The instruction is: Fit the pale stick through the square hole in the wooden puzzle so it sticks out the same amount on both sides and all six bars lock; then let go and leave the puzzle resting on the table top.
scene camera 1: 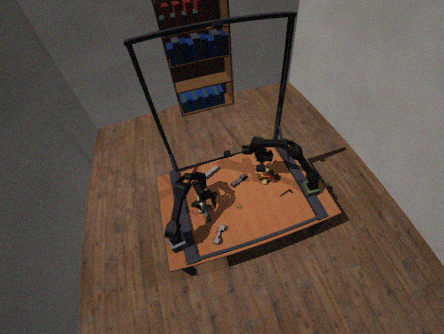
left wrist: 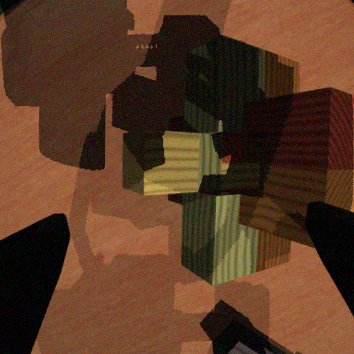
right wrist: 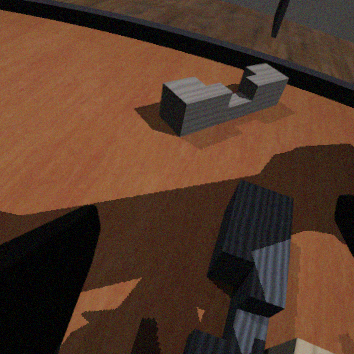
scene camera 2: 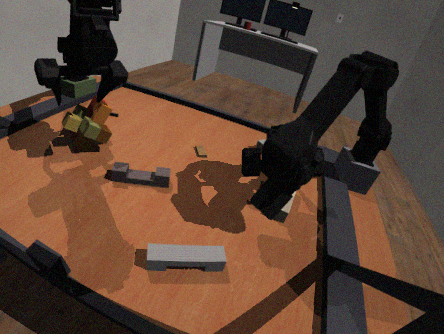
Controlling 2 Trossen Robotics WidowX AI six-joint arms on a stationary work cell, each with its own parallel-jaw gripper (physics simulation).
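Seen in the pictures: left gripper, fingertip midpoint: [scene camera 1: 264, 165] [left wrist: 189, 219] [scene camera 2: 79, 103]; right gripper, fingertip midpoint: [scene camera 1: 210, 210] [right wrist: 217, 212]; left arm's base, link origin: [scene camera 1: 311, 185] [scene camera 2: 76, 78]; right arm's base, link origin: [scene camera 1: 176, 239] [scene camera 2: 361, 158].
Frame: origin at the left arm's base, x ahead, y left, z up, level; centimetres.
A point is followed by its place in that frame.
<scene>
The wooden puzzle [scene camera 1: 265, 176] [scene camera 2: 90, 127] @(x 33.8, y -23.4, z 1.2 cm) [left wrist: 227, 235] @(x 31.8, y -21.6, z 1.5 cm), a cluster of yellow, green, orange and dark red bars, rests on the table. My left gripper [scene camera 1: 262, 168] @(x 29.3, y -22.5, z 5.7 cm) [scene camera 2: 79, 97] @(x 29.3, y -22.5, z 5.7 cm) [left wrist: 189, 219] @(x 29.3, y -22.5, z 5.7 cm) is open above it, its fingers apart from the bars. Its square hole cannot be made out clearly. The pale stick [scene camera 2: 289, 204] @(x 80.7, y -13.3, z -4.0 cm) [right wrist: 304, 347] @(x 79.0, y -3.8, z -4.0 cm) lies on the table, mostly hidden behind my right gripper in scene camera 2; a corner shows at the bottom of the right wrist view. My right gripper [scene camera 2: 255, 185] [right wrist: 217, 212] @(x 73.7, y -1.4, z -1.1 cm) is open and empty, low over the table beside the stick.
A blue-grey notched bar [right wrist: 272, 270] @(x 77.1, y -1.1, z -4.0 cm) lies beside the stick. A grey notched bar [scene camera 1: 220, 235] @(x 71.4, y 15.4, z -5.8 cm) [right wrist: 215, 107] @(x 70.9, y 11.5, z -5.2 cm), a dark grey notched bar [scene camera 1: 239, 180] @(x 47.9, y -22.5, z -5.6 cm) [scene camera 2: 140, 175] @(x 48.5, y -23.0, z -5.6 cm) and a light grey bar [scene camera 1: 212, 172] @(x 66.2, y -34.6, z -4.6 cm) [scene camera 2: 186, 255] @(x 67.4, y -36.4, z -4.0 cm) lie apart. A small tan piece [scene camera 1: 239, 206] @(x 53.5, y -2.0, z -6.4 cm) [scene camera 2: 200, 151] @(x 54.2, y -3.9, z -6.3 cm) lies mid-table.
</scene>
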